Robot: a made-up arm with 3 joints. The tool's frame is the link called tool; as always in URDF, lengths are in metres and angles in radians. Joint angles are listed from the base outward. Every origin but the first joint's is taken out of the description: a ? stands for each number. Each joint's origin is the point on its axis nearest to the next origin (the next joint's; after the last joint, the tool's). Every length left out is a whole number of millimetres.
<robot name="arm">
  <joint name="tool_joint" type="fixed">
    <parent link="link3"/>
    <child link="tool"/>
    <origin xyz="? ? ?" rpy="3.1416 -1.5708 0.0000"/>
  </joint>
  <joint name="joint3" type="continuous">
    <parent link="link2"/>
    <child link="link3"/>
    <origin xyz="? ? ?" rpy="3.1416 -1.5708 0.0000"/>
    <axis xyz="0 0 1"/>
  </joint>
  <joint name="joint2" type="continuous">
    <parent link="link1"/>
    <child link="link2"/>
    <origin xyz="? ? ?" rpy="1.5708 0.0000 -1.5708"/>
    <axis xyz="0 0 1"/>
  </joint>
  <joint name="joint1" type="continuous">
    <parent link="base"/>
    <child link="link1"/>
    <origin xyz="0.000 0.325 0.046" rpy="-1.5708 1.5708 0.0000"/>
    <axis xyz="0 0 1"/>
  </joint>
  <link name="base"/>
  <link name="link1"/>
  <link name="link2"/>
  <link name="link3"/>
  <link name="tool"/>
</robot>
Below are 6 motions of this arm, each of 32 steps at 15 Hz.
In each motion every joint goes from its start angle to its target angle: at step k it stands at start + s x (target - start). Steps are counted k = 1, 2, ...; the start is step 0. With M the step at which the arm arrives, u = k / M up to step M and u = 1 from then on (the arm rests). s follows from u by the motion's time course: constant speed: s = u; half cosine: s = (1 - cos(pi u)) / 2; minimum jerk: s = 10 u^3 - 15 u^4 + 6 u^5.
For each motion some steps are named. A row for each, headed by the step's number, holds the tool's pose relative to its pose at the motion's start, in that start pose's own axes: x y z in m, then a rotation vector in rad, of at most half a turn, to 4 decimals.
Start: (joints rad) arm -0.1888 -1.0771 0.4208
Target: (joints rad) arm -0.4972 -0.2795 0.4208
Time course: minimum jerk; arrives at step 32
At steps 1, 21, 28, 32:
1: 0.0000 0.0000 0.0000 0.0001 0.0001 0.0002
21: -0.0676 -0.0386 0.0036 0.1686 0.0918 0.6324
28: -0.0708 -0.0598 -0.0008 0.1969 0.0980 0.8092
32: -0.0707 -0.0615 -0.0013 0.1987 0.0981 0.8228

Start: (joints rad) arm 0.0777 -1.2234 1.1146
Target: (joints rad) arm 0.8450 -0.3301 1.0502
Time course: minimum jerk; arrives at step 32
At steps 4, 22, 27, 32:
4: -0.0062 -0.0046 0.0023 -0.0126 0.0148 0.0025
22: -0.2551 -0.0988 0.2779 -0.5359 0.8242 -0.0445
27: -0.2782 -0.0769 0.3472 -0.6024 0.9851 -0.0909
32: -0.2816 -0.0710 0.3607 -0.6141 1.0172 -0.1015

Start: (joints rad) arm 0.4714 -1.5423 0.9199
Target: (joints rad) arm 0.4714 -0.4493 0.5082
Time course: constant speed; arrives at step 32
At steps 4, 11, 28, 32:
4: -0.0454 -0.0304 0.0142 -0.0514 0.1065 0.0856
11: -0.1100 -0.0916 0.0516 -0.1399 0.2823 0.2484
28: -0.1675 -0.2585 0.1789 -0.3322 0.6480 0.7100
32: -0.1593 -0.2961 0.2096 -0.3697 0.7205 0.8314

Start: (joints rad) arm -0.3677 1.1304 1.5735
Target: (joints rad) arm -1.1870 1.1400 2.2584
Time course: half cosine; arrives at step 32
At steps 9, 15, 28, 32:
9: 0.0003 -0.0298 0.0114 -0.0104 0.0059 0.0634
15: -0.0007 -0.0704 0.0343 -0.0263 0.0286 0.1535
28: -0.0069 -0.1349 0.0962 -0.0616 0.1143 0.3050
32: -0.0075 -0.1390 0.1016 -0.0646 0.1226 0.3149

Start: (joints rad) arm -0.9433 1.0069 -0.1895
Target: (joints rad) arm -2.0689 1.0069 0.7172
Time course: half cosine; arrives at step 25
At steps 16, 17, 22, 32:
16: 0.1982 -0.0798 -0.1032 -0.0415 -0.4168 0.0561
17: 0.2131 -0.0888 -0.1058 -0.0464 -0.4459 0.0713
22: 0.2641 -0.1230 -0.1087 -0.0668 -0.5426 0.1374
32: 0.2727 -0.1292 -0.1083 -0.0709 -0.5585 0.1509

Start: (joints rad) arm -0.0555 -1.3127 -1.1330
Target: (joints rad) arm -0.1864 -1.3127 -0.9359
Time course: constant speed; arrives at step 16
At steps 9, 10, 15, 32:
9: 0.0058 0.0695 0.0172 0.1821 -0.0089 -0.0166
10: 0.0065 0.0770 0.0198 0.2023 -0.0100 -0.0184
15: 0.0105 0.1137 0.0351 0.3034 -0.0159 -0.0271
32: 0.0113 0.1209 0.0386 0.3236 -0.0171 -0.0288

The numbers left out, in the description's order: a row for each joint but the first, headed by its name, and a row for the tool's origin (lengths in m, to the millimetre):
tool: -0.349 -0.049 0.000
joint3: -0.127 0.044 0.000
joint2: 0.072 0.086 0.000

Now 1 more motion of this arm.
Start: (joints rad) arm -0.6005 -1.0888 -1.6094
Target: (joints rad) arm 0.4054 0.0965 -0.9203
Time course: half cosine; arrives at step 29
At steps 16, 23, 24, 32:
16: 0.1592 -0.0731 -0.0545 -0.0248 -0.5851 0.5360
23: 0.1865 -0.0886 -0.0531 0.0352 -0.7287 1.0247
24: 0.1862 -0.0905 -0.0531 0.0434 -0.7334 1.0763
32: 0.1836 -0.0957 -0.0534 0.0642 -0.7376 1.2002

